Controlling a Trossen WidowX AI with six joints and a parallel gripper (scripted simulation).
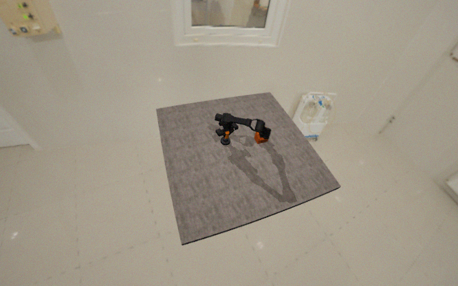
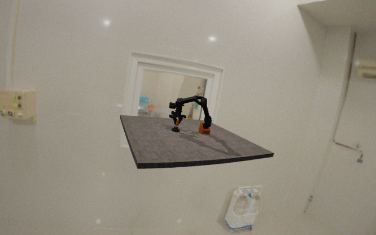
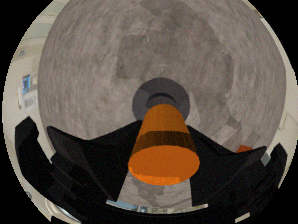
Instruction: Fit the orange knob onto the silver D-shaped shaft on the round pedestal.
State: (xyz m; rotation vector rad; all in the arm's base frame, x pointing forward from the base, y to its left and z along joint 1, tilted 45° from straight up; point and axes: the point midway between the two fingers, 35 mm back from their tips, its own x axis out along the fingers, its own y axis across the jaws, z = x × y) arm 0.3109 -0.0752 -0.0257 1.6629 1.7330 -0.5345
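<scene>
Now: gripper tip 40 mm above the round pedestal. Also, from my gripper tip: orange knob 30 mm above.
</scene>
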